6 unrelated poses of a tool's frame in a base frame.
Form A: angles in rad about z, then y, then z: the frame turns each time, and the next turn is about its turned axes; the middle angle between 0 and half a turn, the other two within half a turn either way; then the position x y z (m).
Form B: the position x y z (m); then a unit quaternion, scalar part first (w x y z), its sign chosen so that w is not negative. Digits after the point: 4 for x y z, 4 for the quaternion.
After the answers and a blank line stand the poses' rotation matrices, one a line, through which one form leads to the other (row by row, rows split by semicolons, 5 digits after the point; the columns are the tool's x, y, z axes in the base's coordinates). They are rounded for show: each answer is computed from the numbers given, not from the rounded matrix.
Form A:
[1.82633, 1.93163, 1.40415, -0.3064, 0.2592, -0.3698]
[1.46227, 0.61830, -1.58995, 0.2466, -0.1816, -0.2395]
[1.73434, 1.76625, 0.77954, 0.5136, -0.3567, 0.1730]
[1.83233, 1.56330, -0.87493, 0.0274, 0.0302, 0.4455]
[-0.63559, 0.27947, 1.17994, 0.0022, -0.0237, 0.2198]
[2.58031, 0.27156, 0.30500, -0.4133, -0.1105, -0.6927]
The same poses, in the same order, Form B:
[-0.3064, 0.2592, -0.3698, 0.0253, 0.1723, -0.8043, -0.5682]
[0.2466, -0.1816, -0.2395, 0.9507, -0.3039, 0.0136, -0.0608]
[0.5136, -0.3567, 0.1730, 0.1960, -0.3550, 0.6863, 0.6037]
[0.0274, 0.0302, 0.4455, 0.6300, -0.6879, 0.1518, 0.3269]
[0.0022, -0.0237, 0.2198, 0.9538, 0.1098, 0.0857, 0.2662]
[-0.4133, -0.1105, -0.6927, 0.1266, -0.1229, 0.0568, 0.9827]

-0.93932 -0.24849 -0.23648; -0.30592 0.29493 0.90522; -0.15519 0.92264 -0.35305
0.99224 0.10728 0.06278; -0.12381 0.80785 0.57624; 0.01110 -0.57954 0.81487
-0.67108 -0.72397 -0.15972; -0.25074 0.01890 0.96787; -0.69769 0.68957 -0.19421
0.74016 -0.62074 -0.25856; 0.20309 -0.16019 0.96597; -0.64103 -0.76748 0.00750
0.84357 -0.48900 0.22198; 0.52664 0.83417 -0.16376; -0.10509 0.25504 0.96120
-0.93775 -0.26280 -0.22708; 0.23488 -0.96148 0.14277; -0.25585 0.08055 0.96335

